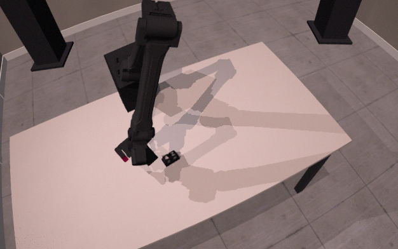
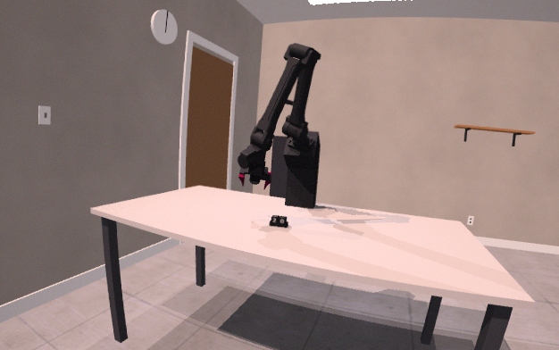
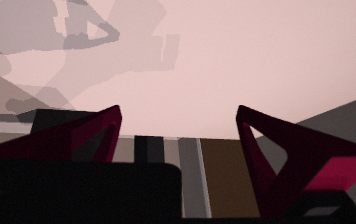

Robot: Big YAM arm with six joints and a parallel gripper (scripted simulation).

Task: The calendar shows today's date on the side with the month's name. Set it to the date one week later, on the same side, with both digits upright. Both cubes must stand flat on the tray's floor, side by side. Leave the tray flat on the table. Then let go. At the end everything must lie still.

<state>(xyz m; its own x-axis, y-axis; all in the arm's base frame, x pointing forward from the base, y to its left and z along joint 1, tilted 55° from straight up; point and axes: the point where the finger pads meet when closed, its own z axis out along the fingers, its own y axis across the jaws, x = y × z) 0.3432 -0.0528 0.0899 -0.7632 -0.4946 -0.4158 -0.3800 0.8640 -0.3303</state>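
The black calendar block is 140 mm to the left of my hand, 120 mm below it and 10 mm behind it. Also, from my hand: black tray 150 mm to the left, 140 mm below, 20 mm behind.
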